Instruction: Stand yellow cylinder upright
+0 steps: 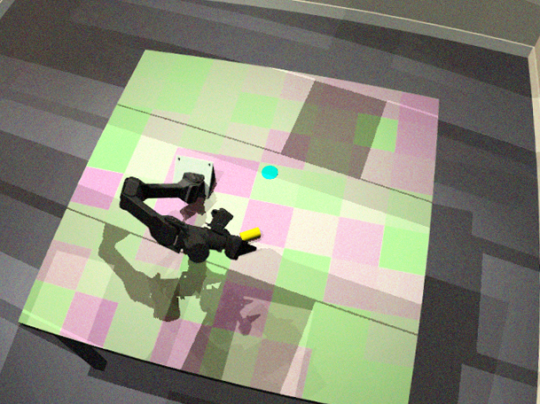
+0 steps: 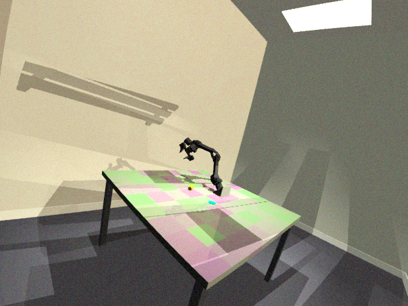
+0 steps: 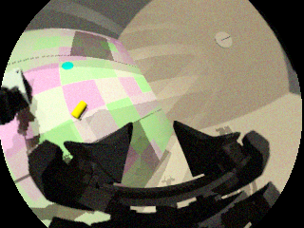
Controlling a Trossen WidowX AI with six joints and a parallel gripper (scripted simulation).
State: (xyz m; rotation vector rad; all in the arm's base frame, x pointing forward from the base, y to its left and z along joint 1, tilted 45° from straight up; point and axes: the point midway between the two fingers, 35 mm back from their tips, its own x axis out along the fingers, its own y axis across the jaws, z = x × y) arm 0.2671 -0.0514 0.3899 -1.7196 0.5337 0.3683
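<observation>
Right now my gripper tip is 50 mm past the yellow tall cylinder, 160 mm to the right of it and 250 mm above it. Also, from my gripper tip: cyan circle 50 mm behind, 430 mm to the left, 260 mm below.
</observation>
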